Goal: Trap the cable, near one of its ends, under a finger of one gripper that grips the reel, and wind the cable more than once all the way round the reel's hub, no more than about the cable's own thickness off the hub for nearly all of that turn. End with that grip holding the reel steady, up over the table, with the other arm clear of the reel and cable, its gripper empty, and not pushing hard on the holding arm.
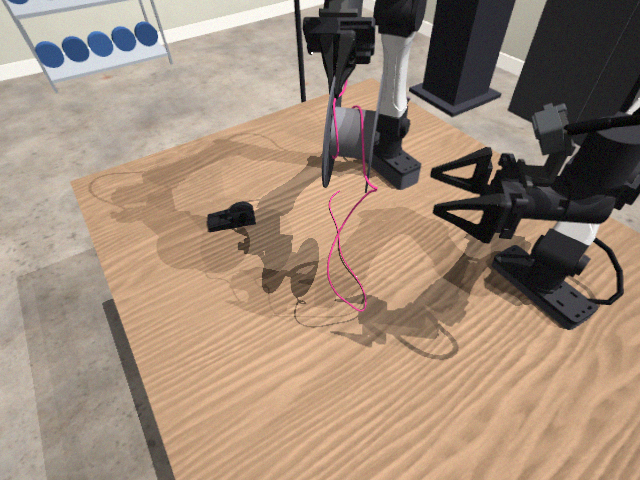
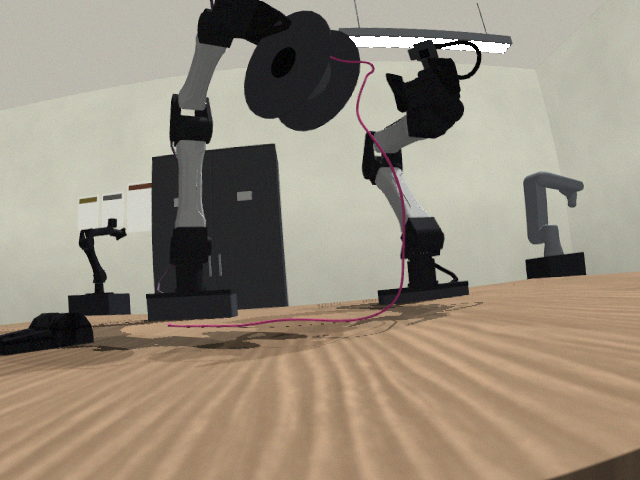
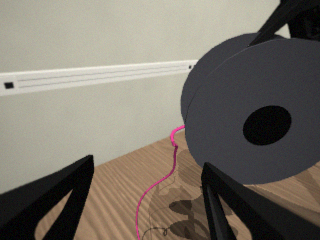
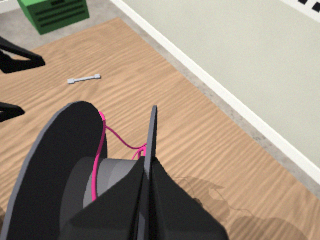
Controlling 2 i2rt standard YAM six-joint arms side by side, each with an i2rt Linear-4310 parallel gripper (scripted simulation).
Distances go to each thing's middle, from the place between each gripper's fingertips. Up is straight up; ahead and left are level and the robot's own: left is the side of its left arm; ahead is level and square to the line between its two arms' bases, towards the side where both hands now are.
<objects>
My right hand [image 1: 333,97] is 3 cm past the dark grey reel [image 2: 286,68], 1 cm to the right of it and 7 cm above it. From my right hand the other things lie so: small black device [image 1: 240,214] (12 cm ahead, 31 cm to the right, 43 cm below).
I see the dark grey reel 1 cm ahead of my left hand [image 1: 431,189] and 18 cm to the right of it. Round my left hand: small black device (16 cm ahead, 50 cm to the right, 36 cm below).
</objects>
